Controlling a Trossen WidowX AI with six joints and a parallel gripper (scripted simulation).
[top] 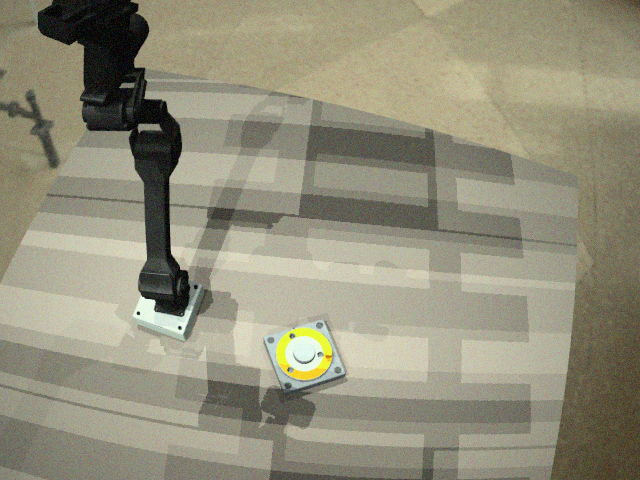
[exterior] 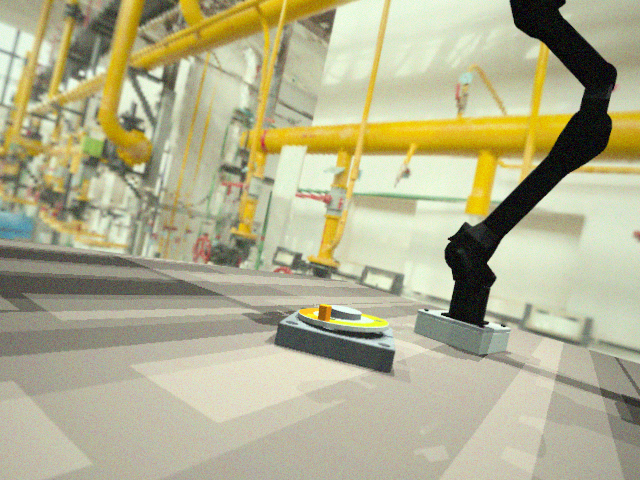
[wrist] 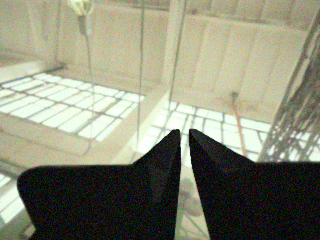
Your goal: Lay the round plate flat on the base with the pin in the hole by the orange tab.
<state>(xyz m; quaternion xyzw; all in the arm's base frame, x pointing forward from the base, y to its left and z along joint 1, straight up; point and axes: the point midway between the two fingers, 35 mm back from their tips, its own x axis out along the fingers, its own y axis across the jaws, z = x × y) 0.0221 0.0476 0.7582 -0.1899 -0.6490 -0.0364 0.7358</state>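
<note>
Right now my gripper tip is 810 mm above the dark grey square base, 250 mm short of it and 120 mm to the left of it.
</note>
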